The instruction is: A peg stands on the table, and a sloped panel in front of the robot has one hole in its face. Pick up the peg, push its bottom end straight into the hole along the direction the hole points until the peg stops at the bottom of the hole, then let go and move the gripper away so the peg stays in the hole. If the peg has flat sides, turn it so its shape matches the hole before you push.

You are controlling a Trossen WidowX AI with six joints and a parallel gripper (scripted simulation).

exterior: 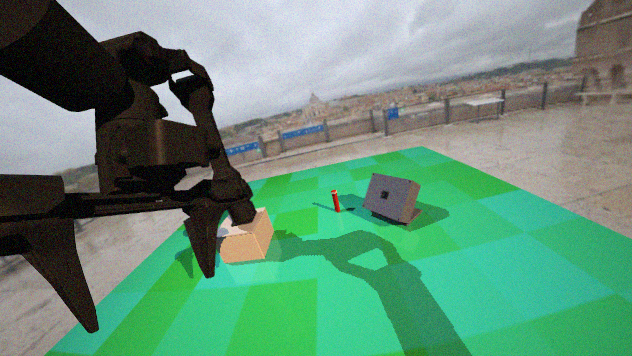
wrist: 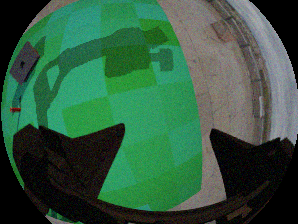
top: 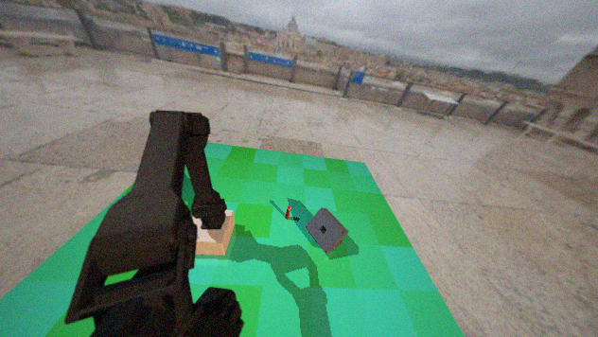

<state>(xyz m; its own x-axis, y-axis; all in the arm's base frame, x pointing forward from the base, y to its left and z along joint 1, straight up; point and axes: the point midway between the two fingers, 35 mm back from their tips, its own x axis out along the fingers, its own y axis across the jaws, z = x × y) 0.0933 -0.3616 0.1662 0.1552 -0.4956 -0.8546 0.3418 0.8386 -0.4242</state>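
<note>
My gripper tip is 46 cm to the right of the red peg, 18 cm short of it and 17 cm above it. Round my gripper tip: grey sloped panel 37 cm to the left, 33 cm ahead, 17 cm below.
</note>
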